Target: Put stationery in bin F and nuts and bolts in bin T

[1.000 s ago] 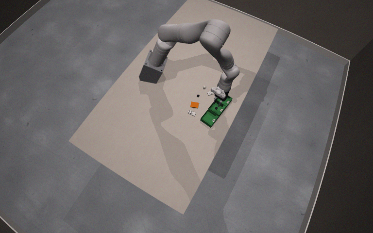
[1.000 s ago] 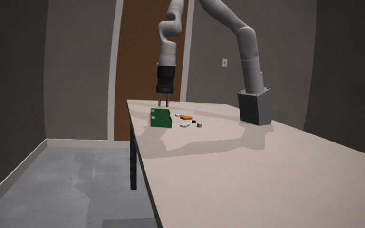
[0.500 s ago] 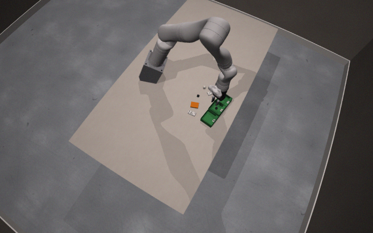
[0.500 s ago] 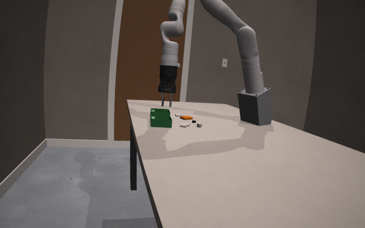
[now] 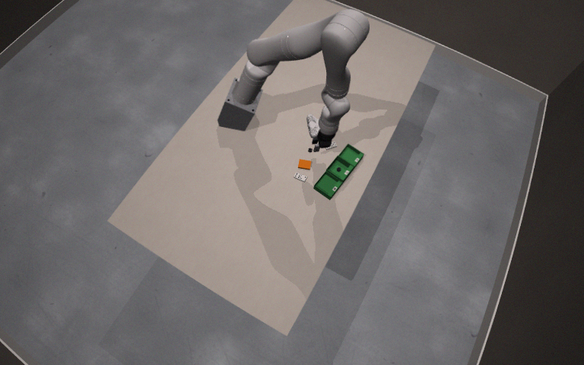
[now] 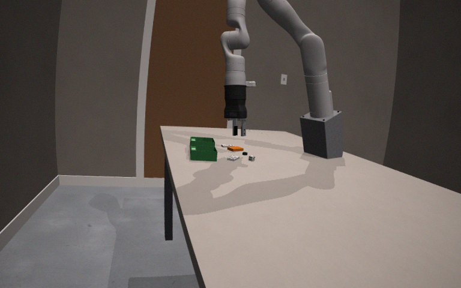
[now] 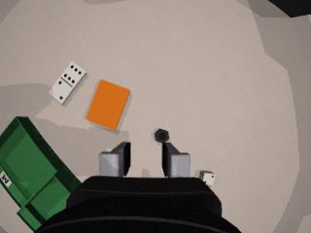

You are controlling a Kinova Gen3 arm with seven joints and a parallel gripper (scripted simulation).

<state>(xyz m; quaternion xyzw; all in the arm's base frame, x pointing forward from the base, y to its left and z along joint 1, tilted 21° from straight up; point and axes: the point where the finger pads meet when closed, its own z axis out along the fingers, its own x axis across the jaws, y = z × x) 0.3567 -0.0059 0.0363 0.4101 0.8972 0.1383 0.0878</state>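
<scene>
Now: hand 13 cm short of the green three-compartment bin, 2 cm to the left of it and 6 cm above it. From my hand the other things lie so: orange flat block 1 cm behind, 6 cm to the right, 8 cm below; then die 2 cm behind, 9 cm to the left, 8 cm below.
</scene>
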